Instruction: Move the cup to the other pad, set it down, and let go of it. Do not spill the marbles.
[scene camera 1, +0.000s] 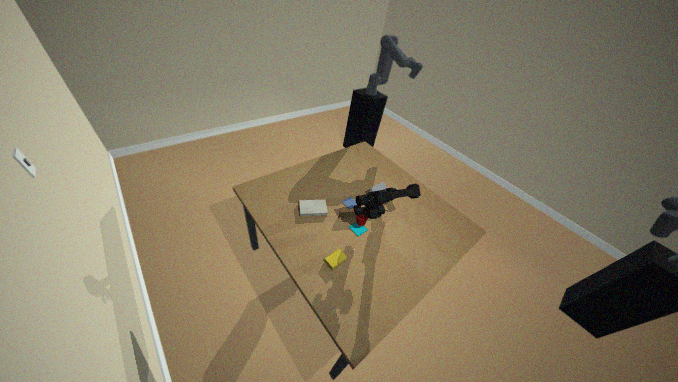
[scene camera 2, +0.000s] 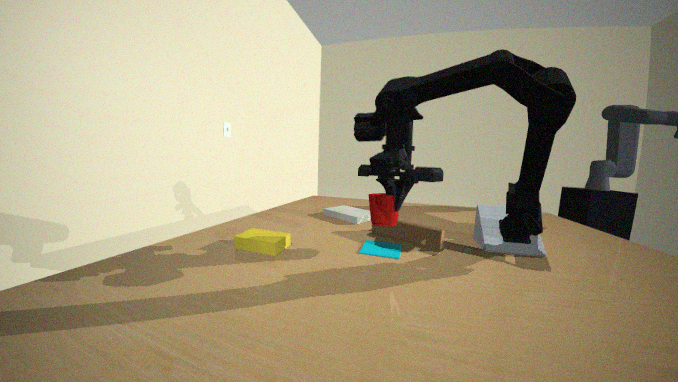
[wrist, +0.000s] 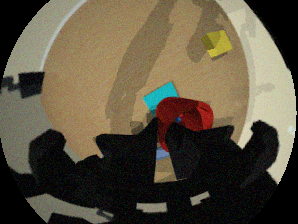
Labels:
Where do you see a red cup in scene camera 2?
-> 382, 206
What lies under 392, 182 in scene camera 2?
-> The gripper.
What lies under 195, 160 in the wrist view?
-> The gripper.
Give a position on a brown block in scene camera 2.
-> At 427, 236

